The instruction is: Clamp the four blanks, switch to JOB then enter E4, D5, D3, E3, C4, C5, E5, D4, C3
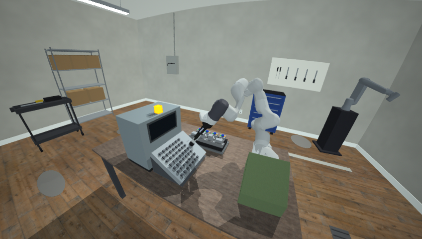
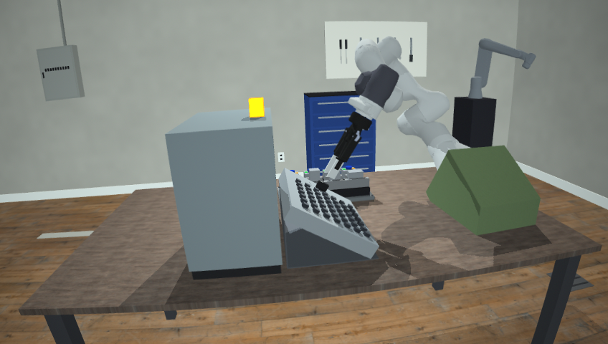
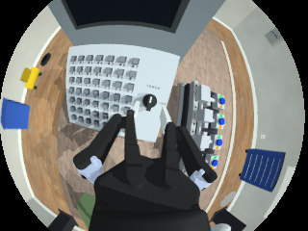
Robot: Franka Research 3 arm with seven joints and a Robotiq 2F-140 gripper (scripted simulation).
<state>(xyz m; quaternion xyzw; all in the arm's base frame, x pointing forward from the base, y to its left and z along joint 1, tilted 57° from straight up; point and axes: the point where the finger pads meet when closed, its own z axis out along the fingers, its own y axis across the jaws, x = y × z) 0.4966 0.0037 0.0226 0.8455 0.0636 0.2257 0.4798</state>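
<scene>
The black selector knob is 60 mm below my hand and 50 mm ahead of it. From my hand the other things lie so: key D3 (190 mm to the left, 70 mm below, 60 mm ahead); sloped keypad (110 mm below, 100 mm to the left, 80 mm ahead).
</scene>
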